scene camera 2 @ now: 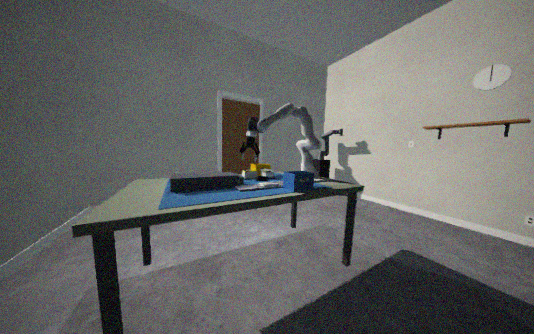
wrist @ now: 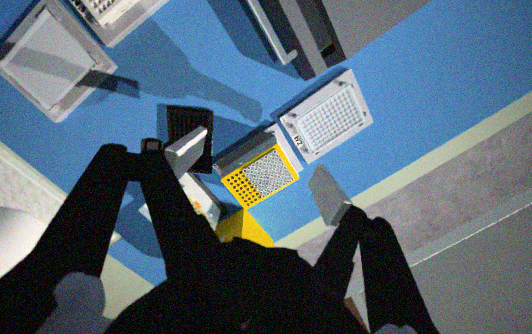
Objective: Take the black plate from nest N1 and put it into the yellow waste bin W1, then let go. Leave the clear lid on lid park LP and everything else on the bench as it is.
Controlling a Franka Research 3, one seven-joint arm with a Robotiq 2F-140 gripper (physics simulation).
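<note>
The black plate (wrist: 188,118) lies on the blue mat in the wrist view, off any nest, partly hidden behind one fingertip. The yellow waste bin (wrist: 244,230) (scene camera 2: 260,167) shows partly in the wrist view, above the gripper body, and small at the back of the bench in the scene view. A flat clear lid (wrist: 47,60) sits on a grey park at the upper left of the wrist view; its label is unreadable. My gripper (wrist: 261,158) (scene camera 2: 250,157) is open and empty, above the bench. Nest N1 cannot be made out.
Nest N2 (wrist: 364,112) holds a pale plate. Beside it stands a yellow tip rack (wrist: 240,186). A white box (wrist: 202,197) is partly hidden by a finger. A grey handle (wrist: 270,32) shows at the top. A long black box (scene camera 2: 205,183) and blue box (scene camera 2: 298,181) stand nearer the scene camera.
</note>
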